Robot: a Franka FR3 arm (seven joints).
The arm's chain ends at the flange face. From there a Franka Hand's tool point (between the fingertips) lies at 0.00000 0.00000 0.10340 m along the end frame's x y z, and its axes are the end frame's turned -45 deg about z.
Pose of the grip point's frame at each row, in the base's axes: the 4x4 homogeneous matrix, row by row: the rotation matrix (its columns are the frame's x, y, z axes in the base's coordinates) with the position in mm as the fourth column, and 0 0 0 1 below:
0.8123 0.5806 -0.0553 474.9; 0.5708 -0.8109 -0.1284 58.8; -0.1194 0.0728 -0.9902 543.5; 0 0 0 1
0.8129 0.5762 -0.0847 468.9; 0.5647 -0.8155 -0.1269 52.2; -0.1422 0.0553 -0.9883 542.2; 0 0 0 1
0.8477 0.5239 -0.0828 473.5; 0.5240 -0.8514 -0.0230 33.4; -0.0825 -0.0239 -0.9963 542.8; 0 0 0 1
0.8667 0.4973 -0.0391 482.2; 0.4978 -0.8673 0.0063 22.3; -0.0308 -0.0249 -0.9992 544.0; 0 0 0 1
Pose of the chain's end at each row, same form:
0.9849 -0.1638 -0.0553 480.6; -0.1698 -0.9770 -0.1284 72.1; -0.0330 0.1359 -0.9902 645.9; 0 0 0 1
0.9822 -0.1674 -0.0847 477.7; -0.1773 -0.9759 -0.1269 65.3; -0.0614 0.1397 -0.9883 644.4; 0 0 0 1
0.9699 -0.2290 -0.0828 482.1; -0.2315 -0.9726 -0.0230 35.8; -0.0752 0.0414 -0.9963 645.8; 0 0 0 1
0.9645 -0.2612 -0.0391 486.2; -0.2613 -0.9653 0.0063 21.6; -0.0394 0.0042 -0.9992 647.3; 0 0 0 1

